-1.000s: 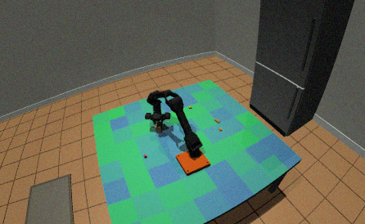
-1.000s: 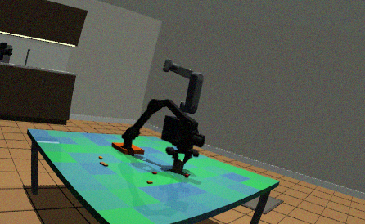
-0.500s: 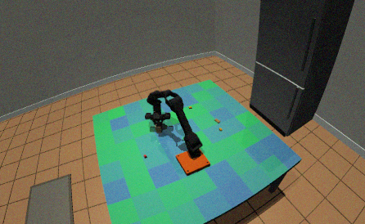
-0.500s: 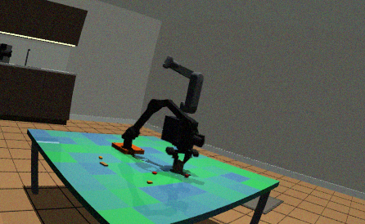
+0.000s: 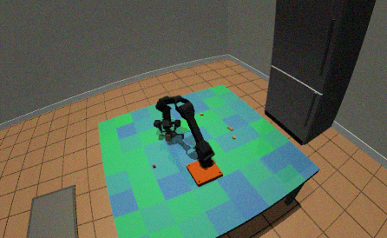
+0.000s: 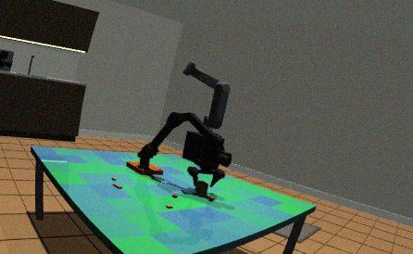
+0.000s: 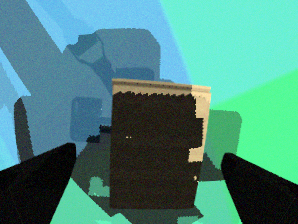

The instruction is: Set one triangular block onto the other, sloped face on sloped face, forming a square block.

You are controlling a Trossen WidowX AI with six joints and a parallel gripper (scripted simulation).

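The tan triangular block lies 1 cm ahead of my gripper tip and 1 cm above it. From my gripper tip the other things lie so: tan piece: 46 cm to the right, 6 cm behind, 3 cm below.
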